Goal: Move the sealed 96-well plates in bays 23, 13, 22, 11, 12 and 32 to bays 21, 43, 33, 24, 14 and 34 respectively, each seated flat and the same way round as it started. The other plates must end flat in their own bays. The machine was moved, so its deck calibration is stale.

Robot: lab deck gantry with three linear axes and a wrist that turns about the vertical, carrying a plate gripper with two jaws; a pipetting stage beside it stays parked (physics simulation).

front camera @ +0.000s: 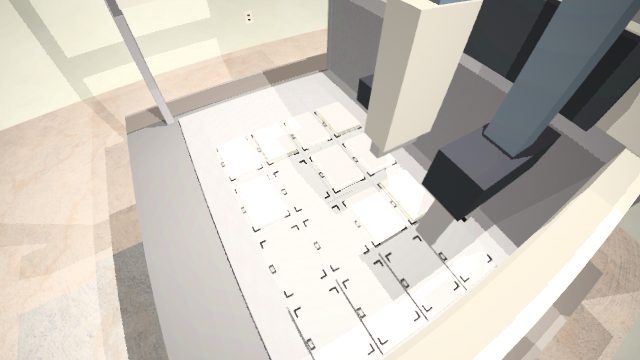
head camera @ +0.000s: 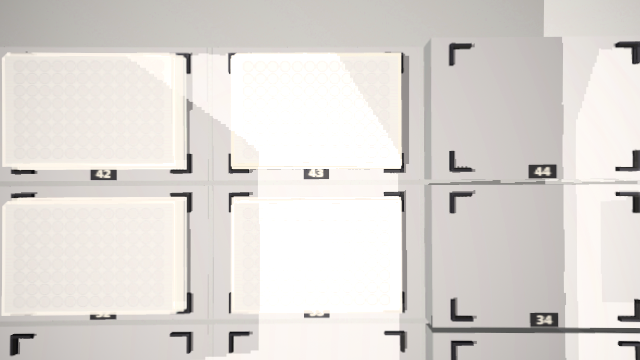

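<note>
Sealed plates in bay 43 and bay 33 lie flat inside their corner marks. The plate in bay 32 lies flat. Plates lie in bay 11, bay 12 and bay 21. Bay 34 holds no plate; bays 13, 14, 22, 23 and 24 also show bare in the front view. My gripper's dark body is at the right in the front view, above the deck near bays 43 and 44. Its jaws cannot be made out in either view.
Other plates lie in bay 31, bay 41 and bay 42. A large beige column hangs at the upper right, partly covering the deck's far right edge. A grey post stands at the left.
</note>
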